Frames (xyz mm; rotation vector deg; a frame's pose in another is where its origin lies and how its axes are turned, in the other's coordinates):
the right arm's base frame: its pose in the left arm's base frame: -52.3 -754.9 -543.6 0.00 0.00 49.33
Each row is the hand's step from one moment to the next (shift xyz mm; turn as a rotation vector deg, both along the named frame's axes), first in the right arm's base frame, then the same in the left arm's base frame.
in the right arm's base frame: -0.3 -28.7 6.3 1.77 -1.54 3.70
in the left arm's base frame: 21.6 -18.9 6.3 2.32 0.34 3.70
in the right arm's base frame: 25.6 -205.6 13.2 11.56 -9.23 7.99
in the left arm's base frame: 172.6 -114.6 13.2 14.53 2.75 7.99
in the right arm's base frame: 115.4 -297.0 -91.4 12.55 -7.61 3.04
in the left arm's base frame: 300.5 -106.0 -91.4 13.95 4.56 3.04
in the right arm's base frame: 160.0 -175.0 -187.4 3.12 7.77 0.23
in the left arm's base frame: 237.0 7.3 -187.4 -3.86 7.43 0.23
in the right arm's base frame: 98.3 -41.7 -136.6 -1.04 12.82 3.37
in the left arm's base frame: 95.7 47.4 -136.6 -10.40 7.57 3.37
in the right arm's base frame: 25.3 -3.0 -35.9 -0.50 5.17 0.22
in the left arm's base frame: 18.8 17.2 -35.9 -4.25 2.99 0.22
